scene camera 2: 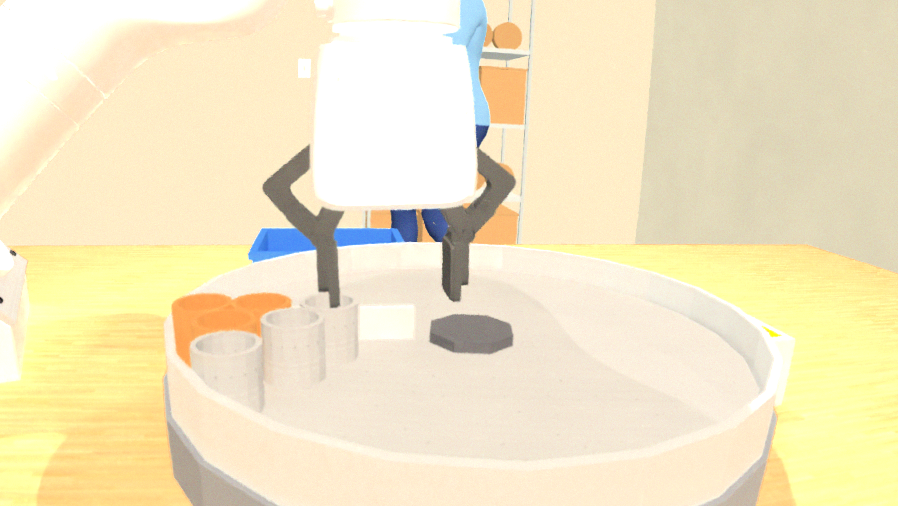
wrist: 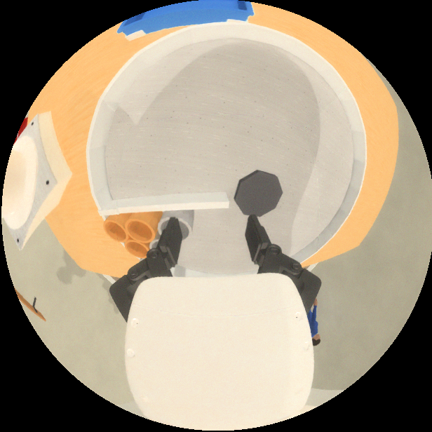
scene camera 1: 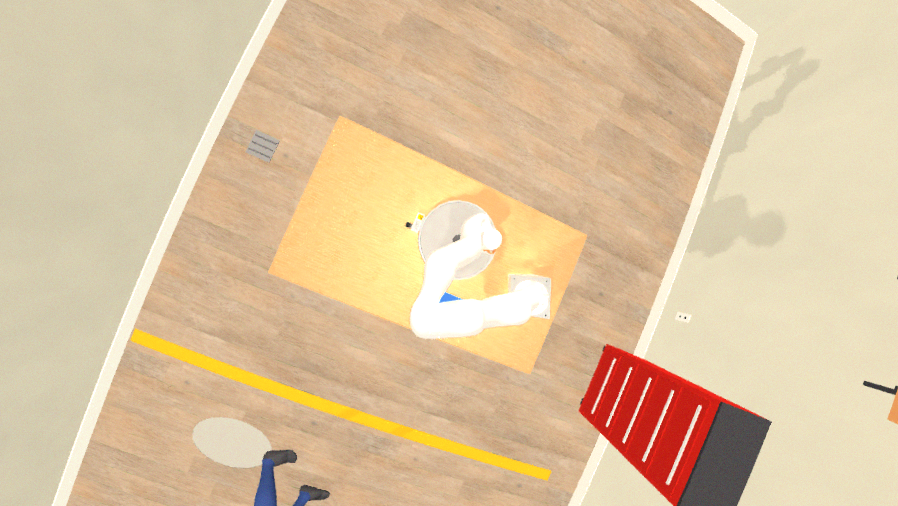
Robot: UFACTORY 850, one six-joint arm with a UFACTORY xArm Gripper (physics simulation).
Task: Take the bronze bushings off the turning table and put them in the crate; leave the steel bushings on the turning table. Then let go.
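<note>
The turning table (scene camera 1: 438, 235) (scene camera 2: 477, 480) (wrist: 360, 150) is a grey disc with a pale raised rim. Three orange-bronze bushings (scene camera 2: 267, 305) (wrist: 140, 230) stand close together by its rim, at the left in scene camera 2. Three grey steel bushings (scene camera 2: 292, 348) (wrist: 187, 223) stand beside them; in the wrist view the fingers partly hide them. My gripper (scene camera 2: 394, 299) (wrist: 213, 225) is open wide, with no object between its fingers. Its left finger overlaps the rearmost steel bushing in scene camera 2; contact is unclear. The blue crate (scene camera 1: 449, 297) (scene camera 2: 370, 237) (wrist: 185, 16) stands beyond the turning table.
A white divider (scene camera 2: 387, 321) (wrist: 170, 202) runs beside the bushings. A dark hub (scene camera 2: 471, 334) (wrist: 258, 193) sits at the disc's centre. The arm's base plate (scene camera 1: 545, 308) (wrist: 47, 155) stands on the wooden table (scene camera 1: 351, 207). A small white box (scene camera 2: 782, 364) stands outside the rim.
</note>
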